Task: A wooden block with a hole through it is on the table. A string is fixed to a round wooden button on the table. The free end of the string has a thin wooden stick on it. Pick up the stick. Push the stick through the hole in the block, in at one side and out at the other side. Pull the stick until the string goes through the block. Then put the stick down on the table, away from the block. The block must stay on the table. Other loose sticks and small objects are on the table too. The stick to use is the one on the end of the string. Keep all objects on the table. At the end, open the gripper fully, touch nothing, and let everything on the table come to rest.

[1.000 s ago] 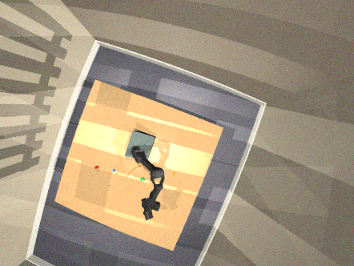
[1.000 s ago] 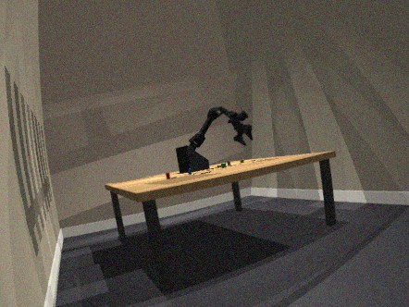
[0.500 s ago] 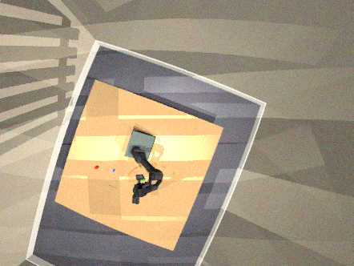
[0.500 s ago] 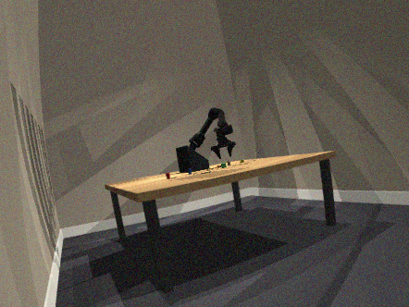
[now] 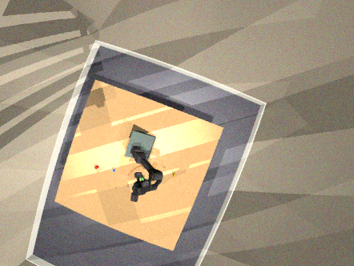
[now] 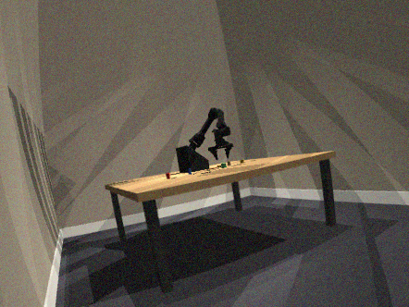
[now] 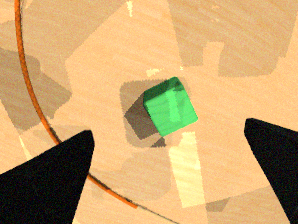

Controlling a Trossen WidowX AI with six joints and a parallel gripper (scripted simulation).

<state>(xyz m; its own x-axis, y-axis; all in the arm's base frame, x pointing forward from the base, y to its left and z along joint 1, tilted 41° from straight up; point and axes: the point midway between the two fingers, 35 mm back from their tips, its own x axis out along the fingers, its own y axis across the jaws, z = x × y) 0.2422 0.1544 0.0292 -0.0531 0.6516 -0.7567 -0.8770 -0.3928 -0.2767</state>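
My gripper tip is 40 mm above the green block. From my gripper tip the other things lie so: round button: 160 mm behind, 50 mm to the left, 50 mm below; blue object: 40 mm ahead, 280 mm to the right, 40 mm below; thin wooden stick: 50 mm ahead, 150 mm to the right, 60 mm below.
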